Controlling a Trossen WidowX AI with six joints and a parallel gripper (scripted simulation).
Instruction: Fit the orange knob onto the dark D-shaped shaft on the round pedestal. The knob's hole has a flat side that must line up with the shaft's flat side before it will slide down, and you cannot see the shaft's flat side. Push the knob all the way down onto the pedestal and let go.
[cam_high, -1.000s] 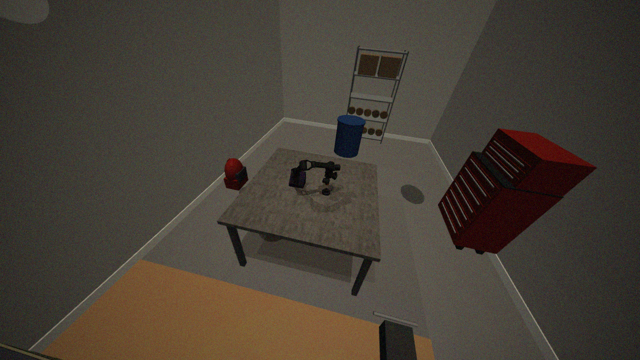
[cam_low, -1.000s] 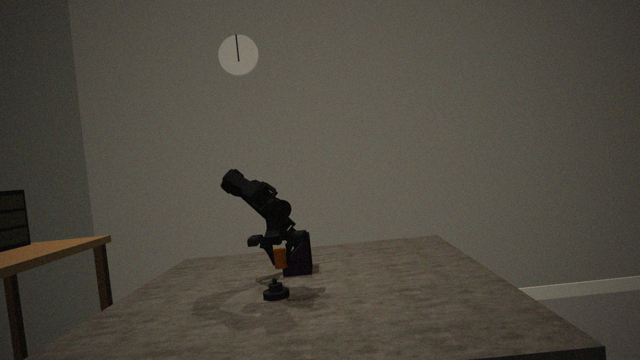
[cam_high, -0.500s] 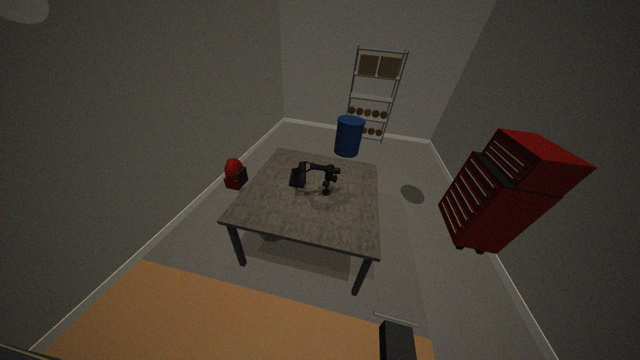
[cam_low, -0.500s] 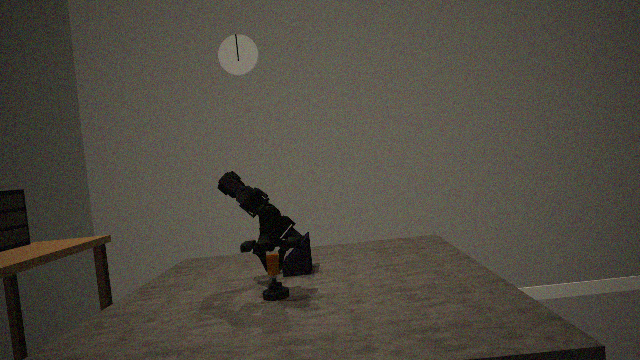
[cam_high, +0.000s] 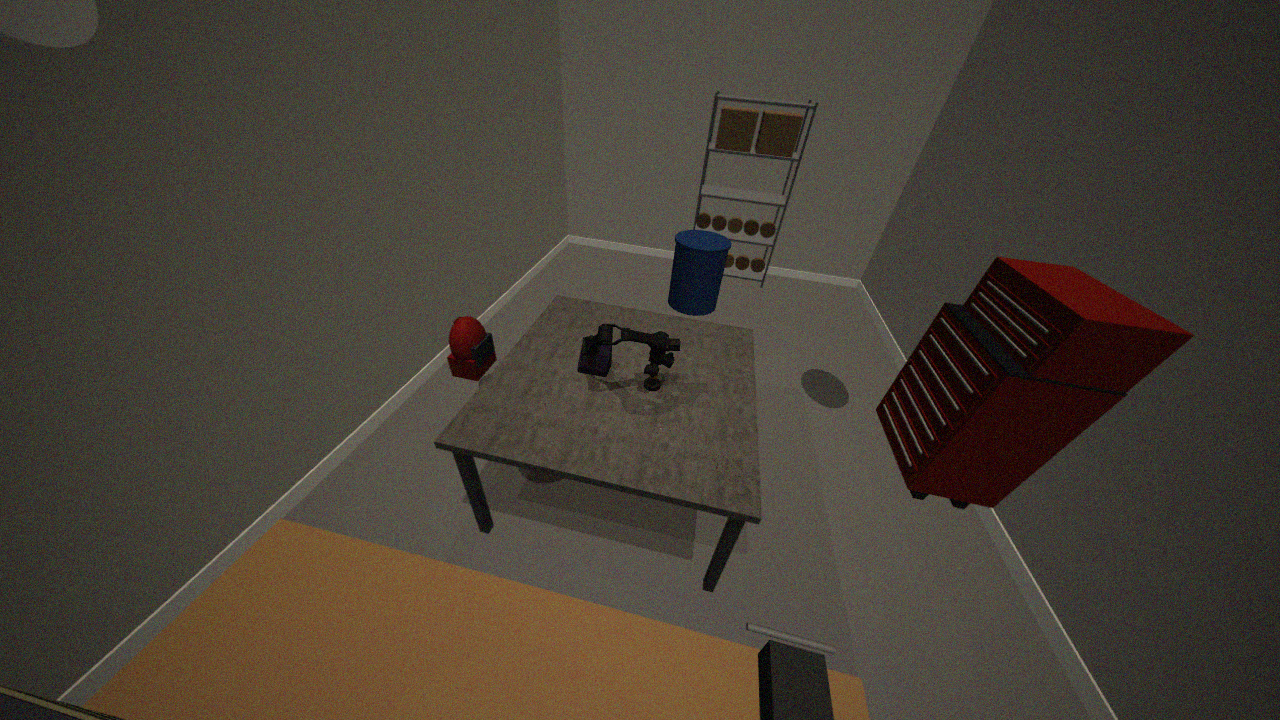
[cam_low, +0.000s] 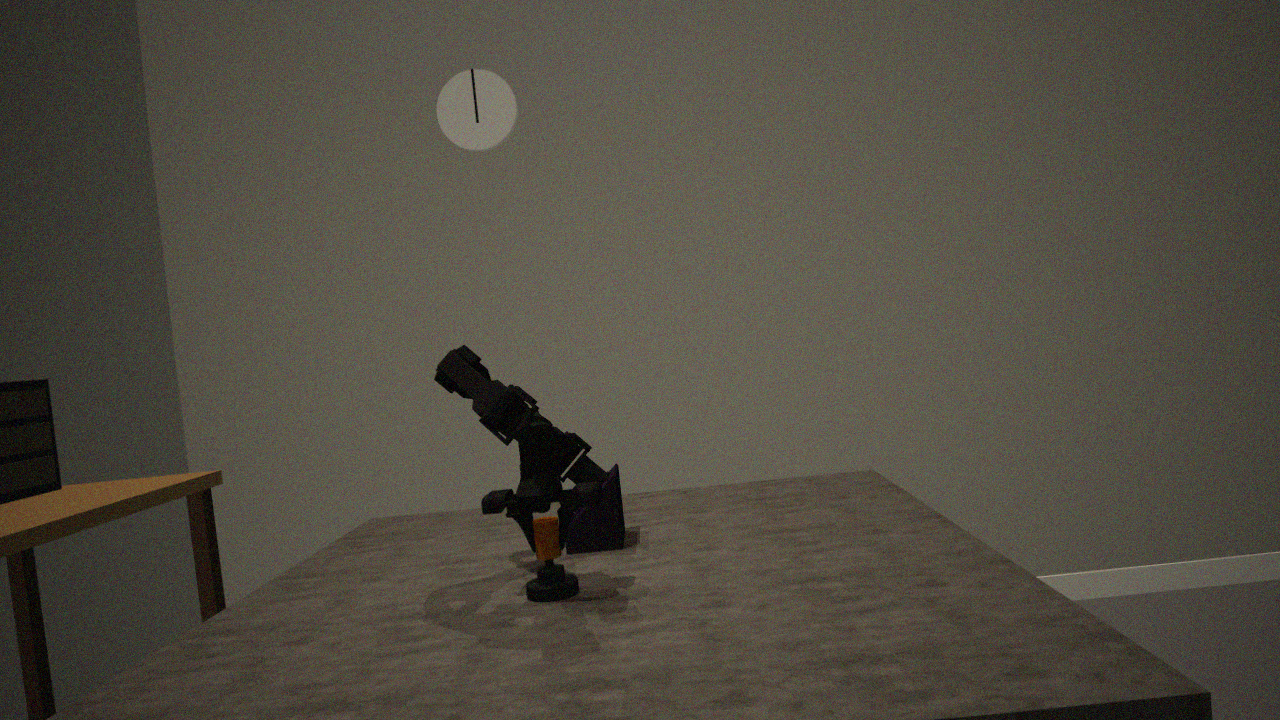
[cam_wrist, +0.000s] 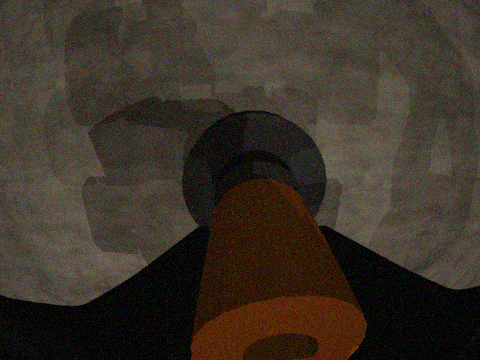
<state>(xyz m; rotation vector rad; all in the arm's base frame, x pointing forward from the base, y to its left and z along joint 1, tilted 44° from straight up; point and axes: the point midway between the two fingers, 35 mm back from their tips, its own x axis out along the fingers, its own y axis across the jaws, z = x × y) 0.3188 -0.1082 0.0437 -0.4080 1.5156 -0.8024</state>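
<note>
Now: gripper tip 2 cm below the orange knob. Also, from my gripper tip: dark round pedestal 4 cm below.
</note>
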